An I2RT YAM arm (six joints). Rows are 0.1 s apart.
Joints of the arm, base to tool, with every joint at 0 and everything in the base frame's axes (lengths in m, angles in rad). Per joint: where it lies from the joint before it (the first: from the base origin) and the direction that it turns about. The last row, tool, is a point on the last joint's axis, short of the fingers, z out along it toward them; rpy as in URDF.
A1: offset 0 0 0.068 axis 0 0 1
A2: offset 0.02 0.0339 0.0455 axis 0 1 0
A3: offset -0.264 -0.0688 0 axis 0 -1 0
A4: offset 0.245 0.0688 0.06 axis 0 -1 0
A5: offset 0.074 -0.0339 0.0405 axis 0 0 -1
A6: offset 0.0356 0 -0.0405 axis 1 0 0
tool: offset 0 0 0 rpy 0 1.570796 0
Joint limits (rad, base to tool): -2.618..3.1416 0..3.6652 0..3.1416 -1.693..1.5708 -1.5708..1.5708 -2.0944..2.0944
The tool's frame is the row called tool.
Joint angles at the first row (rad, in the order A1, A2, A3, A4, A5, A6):
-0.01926 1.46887 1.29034 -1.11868 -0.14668 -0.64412
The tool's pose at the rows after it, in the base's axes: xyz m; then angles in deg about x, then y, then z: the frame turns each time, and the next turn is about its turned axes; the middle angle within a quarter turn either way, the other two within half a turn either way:
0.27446 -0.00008 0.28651 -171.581 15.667 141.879
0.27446 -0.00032 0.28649 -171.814 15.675 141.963
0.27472 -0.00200 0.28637 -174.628 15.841 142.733
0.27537 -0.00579 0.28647 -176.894 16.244 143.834
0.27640 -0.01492 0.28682 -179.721 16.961 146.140
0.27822 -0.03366 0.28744 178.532 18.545 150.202
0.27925 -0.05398 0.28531 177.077 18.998 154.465
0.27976 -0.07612 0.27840 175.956 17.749 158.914
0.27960 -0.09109 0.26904 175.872 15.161 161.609
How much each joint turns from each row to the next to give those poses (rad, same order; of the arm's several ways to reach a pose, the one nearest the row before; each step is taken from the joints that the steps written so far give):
0.00001 0.00001 0.00000 0.00001 0.00001 0.00001
-0.00038 -0.00001 -0.00002 0.00001 0.00382 0.00000
-0.00001 -0.00001 0.00002 0.00226 0.04729 0.00036
-0.00914 0.00003 0.00002 0.00649 0.03547 0.00003
-0.02787 0.00000 -0.00001 0.01298 0.03892 -0.00002
-0.06561 0.00151 -0.00002 0.03053 0.00649 -0.00038
-0.07057 0.01107 0.00001 0.02174 -0.00038 -0.00037
-0.07477 0.02709 0.00003 0.00914 -0.00077 0.00037
-0.04921 0.03279 -0.00040 -0.01031 0.00037 -0.00114

